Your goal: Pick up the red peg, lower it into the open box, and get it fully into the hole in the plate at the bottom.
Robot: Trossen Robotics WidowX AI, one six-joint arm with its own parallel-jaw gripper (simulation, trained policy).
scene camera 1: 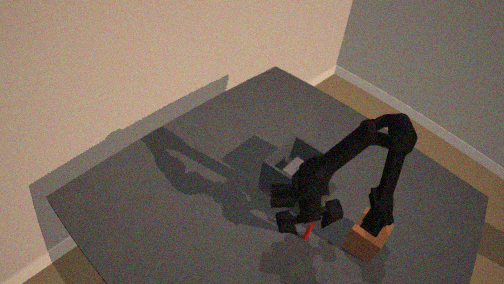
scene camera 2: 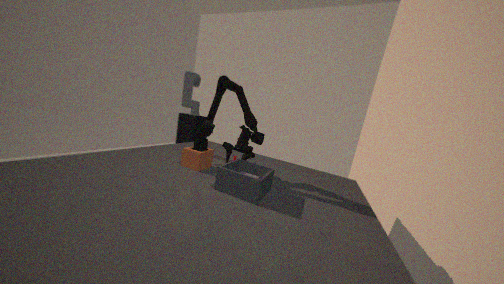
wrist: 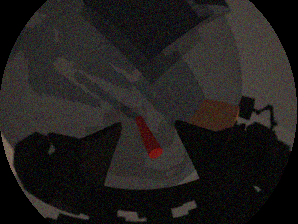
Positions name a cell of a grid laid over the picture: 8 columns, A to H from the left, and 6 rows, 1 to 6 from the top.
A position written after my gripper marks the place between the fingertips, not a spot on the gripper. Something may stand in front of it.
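Observation:
My gripper (scene camera 1: E5) is in sight, and the wrist view shows me that same gripper (wrist: D4). There is also a box (scene camera 2: D4) that I can see.

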